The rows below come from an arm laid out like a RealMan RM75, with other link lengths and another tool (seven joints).
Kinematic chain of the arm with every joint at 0, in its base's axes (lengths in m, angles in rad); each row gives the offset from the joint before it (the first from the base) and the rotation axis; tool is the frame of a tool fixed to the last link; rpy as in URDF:
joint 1: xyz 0 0 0.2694 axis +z
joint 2: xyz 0 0 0 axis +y
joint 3: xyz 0 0 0.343 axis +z
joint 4: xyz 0 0 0 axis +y
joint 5: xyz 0 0 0.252 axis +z
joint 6: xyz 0 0 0 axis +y
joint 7: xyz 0 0 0.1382 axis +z
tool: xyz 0.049 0.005 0.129 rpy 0.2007 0 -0.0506
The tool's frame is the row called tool.
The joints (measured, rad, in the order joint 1, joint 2, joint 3, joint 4, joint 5, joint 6, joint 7), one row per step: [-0.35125, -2.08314, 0.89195, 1.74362, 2.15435, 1.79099, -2.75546]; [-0.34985, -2.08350, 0.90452, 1.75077, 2.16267, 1.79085, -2.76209]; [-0.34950, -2.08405, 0.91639, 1.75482, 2.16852, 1.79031, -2.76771]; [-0.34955, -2.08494, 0.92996, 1.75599, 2.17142, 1.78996, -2.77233]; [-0.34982, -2.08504, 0.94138, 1.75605, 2.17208, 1.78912, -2.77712]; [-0.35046, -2.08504, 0.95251, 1.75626, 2.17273, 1.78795, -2.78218]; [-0.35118, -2.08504, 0.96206, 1.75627, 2.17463, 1.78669, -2.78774]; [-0.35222, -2.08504, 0.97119, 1.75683, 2.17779, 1.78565, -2.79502]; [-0.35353, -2.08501, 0.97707, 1.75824, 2.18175, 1.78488, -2.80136]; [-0.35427, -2.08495, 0.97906, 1.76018, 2.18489, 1.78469, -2.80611]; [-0.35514, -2.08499, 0.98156, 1.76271, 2.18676, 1.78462, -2.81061]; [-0.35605, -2.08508, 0.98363, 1.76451, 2.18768, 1.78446, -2.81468]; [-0.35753, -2.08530, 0.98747, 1.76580, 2.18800, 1.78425, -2.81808]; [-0.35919, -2.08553, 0.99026, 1.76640, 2.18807, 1.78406, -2.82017]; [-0.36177, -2.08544, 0.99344, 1.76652, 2.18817, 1.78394, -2.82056]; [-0.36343, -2.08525, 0.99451, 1.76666, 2.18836, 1.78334, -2.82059]
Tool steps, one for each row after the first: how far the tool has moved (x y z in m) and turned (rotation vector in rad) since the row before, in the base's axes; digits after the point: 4 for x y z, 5 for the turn. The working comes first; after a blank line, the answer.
Tool pose at each row, in the base's axes (x y z in m, rotation vector in rad; the steps are taken from these numbers as rounded here): [-0.2206, 0.4514, 0.0364, -2.16585, -1.40660, -0.18776]; [-0.2202, 0.4506, 0.0338, -2.16690, -1.40446, -0.17252]; [-0.2194, 0.4500, 0.0308, -2.17027, -1.40335, -0.16065]; [-0.2179, 0.4490, 0.0267, -2.17867, -1.40306, -0.15020]; [-0.2164, 0.4484, 0.0235, -2.18598, -1.40380, -0.14311]; [-0.2147, 0.4478, 0.0204, -2.19281, -1.40418, -0.13658]; [-0.2137, 0.4476, 0.0177, -2.19688, -1.40605, -0.13002]; [-0.2129, 0.4475, 0.0153, -2.19893, -1.40936, -0.12275]; [-0.2124, 0.4477, 0.0140, -2.19813, -1.41167, -0.11692]; [-0.2124, 0.4480, 0.0139, -2.19514, -1.41371, -0.11388]; [-0.2118, 0.4481, 0.0137, -2.19393, -1.41433, -0.11184]; [-0.2110, 0.4483, 0.0134, -2.19330, -1.41533, -0.11096]; [-0.2097, 0.4483, 0.0125, -2.19566, -1.41478, -0.10952]; [-0.2085, 0.4485, 0.0117, -2.19818, -1.41370, -0.10879]; [-0.2069, 0.4487, 0.0108, -2.20262, -1.40981, -0.10741]; [-0.2060, 0.4491, 0.0107, -2.20416, -1.40711, -0.10747]

[0.0004, -0.0008, -0.0026, -0.00513, 0.01019, 0.00148]; [0.0008, -0.0006, -0.0030, -0.00621, 0.00686, 0.00036]; [0.0015, -0.0010, -0.0041, -0.00992, 0.00398, -0.00162]; [0.0015, -0.0006, -0.0032, -0.00835, 0.00174, -0.00124]; [0.0017, -0.0006, -0.0031, -0.00765, 0.00168, -0.00136]; [0.0010, -0.0002, -0.0027, -0.00615, 0.00194, 0.00067]; [0.0008, -0.0001, -0.0024, -0.00544, 0.00242, 0.00248]; [0.0005, 0.0002, -0.0013, -0.00237, 0.00289, 0.00280]; [0.0000, 0.0003, -0.0001, 0.00039, 0.00201, 0.00301]; [0.0006, 0.0001, -0.0002, -0.00005, 0.00140, 0.00126]; [0.0008, 0.0002, -0.0003, -0.00023, 0.00033, 0.00101]; [0.0013, 0.0000, -0.0009, -0.00209, 0.00033, -0.00102]; [0.0012, 0.0002, -0.0008, -0.00175, 0.00006, -0.00153]; [0.0016, 0.0002, -0.0009, -0.00234, 0.00101, -0.00383]; [0.0009, 0.0004, -0.0001, -0.00009, 0.00059, -0.00222]
